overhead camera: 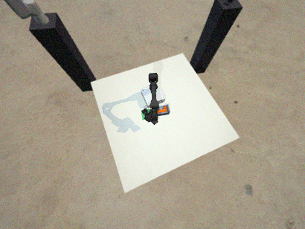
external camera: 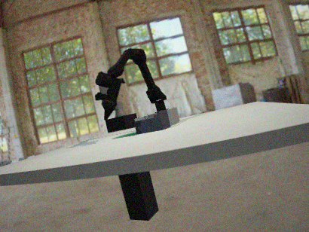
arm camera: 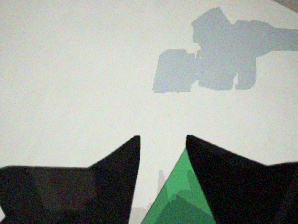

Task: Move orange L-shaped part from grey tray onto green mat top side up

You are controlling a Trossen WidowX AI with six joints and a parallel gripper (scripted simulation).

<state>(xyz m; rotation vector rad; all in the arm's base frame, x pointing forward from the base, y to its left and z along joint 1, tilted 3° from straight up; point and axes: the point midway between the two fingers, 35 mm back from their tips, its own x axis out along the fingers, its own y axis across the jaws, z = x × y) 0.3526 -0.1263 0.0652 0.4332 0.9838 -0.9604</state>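
My gripper tip is now 210 mm to the right of the orange L-shaped part, 110 mm past it and 60 mm above it. Also, from my gripper tip: green mat (120 mm below, 120 mm behind, 40 mm to the left).
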